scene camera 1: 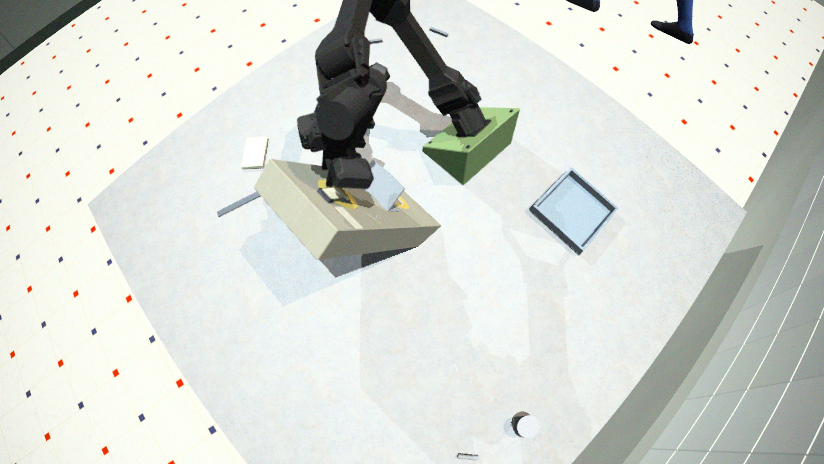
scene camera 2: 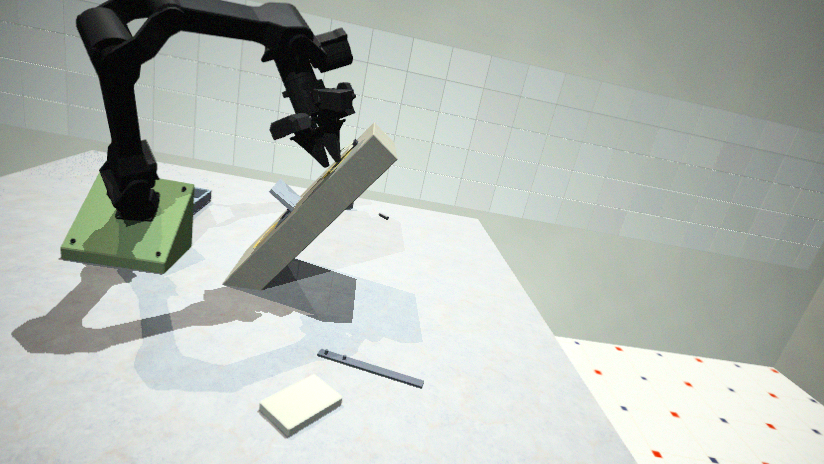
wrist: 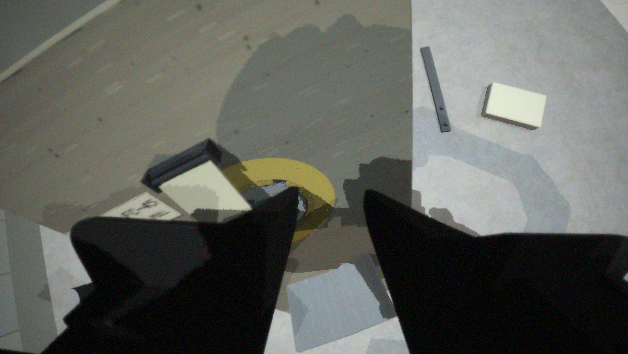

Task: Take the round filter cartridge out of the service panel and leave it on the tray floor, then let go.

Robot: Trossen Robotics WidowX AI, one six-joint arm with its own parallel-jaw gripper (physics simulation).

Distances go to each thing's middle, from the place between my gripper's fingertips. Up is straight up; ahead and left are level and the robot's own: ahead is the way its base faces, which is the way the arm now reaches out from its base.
Labels:
I see my gripper 30 mm short of the round filter cartridge (wrist: 258, 195), 40 mm to the right of it and 20 mm above it. The rest, counted from my hand: cream pad (scene camera 2: 293, 408) (340 mm to the right, 240 mm below); then service panel (scene camera 1: 291, 192) (70 mm ahead, 30 mm to the left, 30 mm above); then blue-grey tray (scene camera 1: 573, 209) (380 mm behind, 350 mm to the left, 250 mm below).

